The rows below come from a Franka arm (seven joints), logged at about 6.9 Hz.
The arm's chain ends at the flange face. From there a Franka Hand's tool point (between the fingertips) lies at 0.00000 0.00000 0.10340 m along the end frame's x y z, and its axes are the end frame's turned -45 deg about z.
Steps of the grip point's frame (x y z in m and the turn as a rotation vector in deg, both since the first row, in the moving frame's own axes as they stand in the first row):
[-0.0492, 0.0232, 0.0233, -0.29, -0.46, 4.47]
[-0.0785, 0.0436, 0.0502, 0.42, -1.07, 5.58]
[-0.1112, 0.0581, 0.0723, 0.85, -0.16, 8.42]
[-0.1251, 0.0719, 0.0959, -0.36, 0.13, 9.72]
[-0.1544, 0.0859, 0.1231, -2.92, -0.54, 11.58]
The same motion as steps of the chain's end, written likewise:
[-0.0181, 0.0502, 0.0233, -0.53, -0.12, 4.47]
[-0.0227, 0.0856, 0.0502, -0.46, -1.05, 5.58]
[-0.0363, 0.1207, 0.0723, 0.49, -0.71, 8.42]
[-0.0382, 0.1390, 0.0959, -0.16, 0.35, 9.72]
[-0.0510, 0.1652, 0.1232, -2.45, 1.68, 11.58]

